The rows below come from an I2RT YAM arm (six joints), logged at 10 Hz.
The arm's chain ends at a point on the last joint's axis. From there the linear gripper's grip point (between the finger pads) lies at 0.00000 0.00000 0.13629 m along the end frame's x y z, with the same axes.
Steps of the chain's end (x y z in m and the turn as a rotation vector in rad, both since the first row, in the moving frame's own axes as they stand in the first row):
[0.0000, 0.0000, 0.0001, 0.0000, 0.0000, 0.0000]
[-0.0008, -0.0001, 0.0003, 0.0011, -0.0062, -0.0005]
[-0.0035, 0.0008, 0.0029, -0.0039, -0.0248, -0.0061]
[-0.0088, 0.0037, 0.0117, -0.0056, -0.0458, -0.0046]
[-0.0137, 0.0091, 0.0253, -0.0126, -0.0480, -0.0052]
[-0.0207, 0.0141, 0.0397, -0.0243, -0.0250, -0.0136]
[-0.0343, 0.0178, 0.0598, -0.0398, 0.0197, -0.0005]
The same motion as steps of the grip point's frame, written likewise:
[0.0000, 0.0000, 0.0001, 0.0000, 0.0000, 0.0000]
[-0.0016, -0.0002, 0.0003, 0.0011, -0.0062, -0.0005]
[-0.0069, 0.0013, 0.0029, -0.0039, -0.0248, -0.0061]
[-0.0150, 0.0045, 0.0116, -0.0056, -0.0458, -0.0046]
[-0.0202, 0.0108, 0.0251, -0.0126, -0.0480, -0.0052]
[-0.0241, 0.0174, 0.0396, -0.0243, -0.0250, -0.0136]
[-0.0316, 0.0232, 0.0597, -0.0398, 0.0197, -0.0005]

